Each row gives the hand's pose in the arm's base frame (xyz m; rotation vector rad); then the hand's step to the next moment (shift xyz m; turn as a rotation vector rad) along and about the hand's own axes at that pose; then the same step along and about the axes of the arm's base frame.
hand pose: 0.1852 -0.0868 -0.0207 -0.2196 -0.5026 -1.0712
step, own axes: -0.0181 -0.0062 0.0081 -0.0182 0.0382 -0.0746
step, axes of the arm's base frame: -0.0147 0.0145 -0.0023 0.0480 0.0017 -0.0711
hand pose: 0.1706 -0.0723 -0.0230 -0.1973 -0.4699 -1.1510
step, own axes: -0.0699 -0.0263 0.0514 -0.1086 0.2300 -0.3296
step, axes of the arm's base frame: -0.0598 0.0672 0.0115 0.2587 0.0558 -0.3214
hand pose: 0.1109 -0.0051 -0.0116 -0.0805 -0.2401 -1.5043
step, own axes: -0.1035 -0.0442 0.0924 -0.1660 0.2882 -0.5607
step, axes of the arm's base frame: -0.0588 0.1167 0.0643 0.3385 0.0694 -0.5528
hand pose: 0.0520 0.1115 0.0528 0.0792 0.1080 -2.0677
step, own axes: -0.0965 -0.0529 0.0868 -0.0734 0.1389 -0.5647
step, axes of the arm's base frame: -0.0012 0.0998 0.0984 0.1632 0.0603 -0.5597
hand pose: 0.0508 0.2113 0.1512 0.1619 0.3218 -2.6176
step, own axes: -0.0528 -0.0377 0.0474 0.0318 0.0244 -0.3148
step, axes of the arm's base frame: 0.0249 0.0442 0.0623 0.0017 0.0452 -0.3141
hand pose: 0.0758 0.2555 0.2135 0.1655 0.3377 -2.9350
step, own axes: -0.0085 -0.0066 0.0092 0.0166 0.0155 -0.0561
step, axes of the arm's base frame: 0.0062 0.0056 0.0114 -0.0082 -0.0045 -0.0598
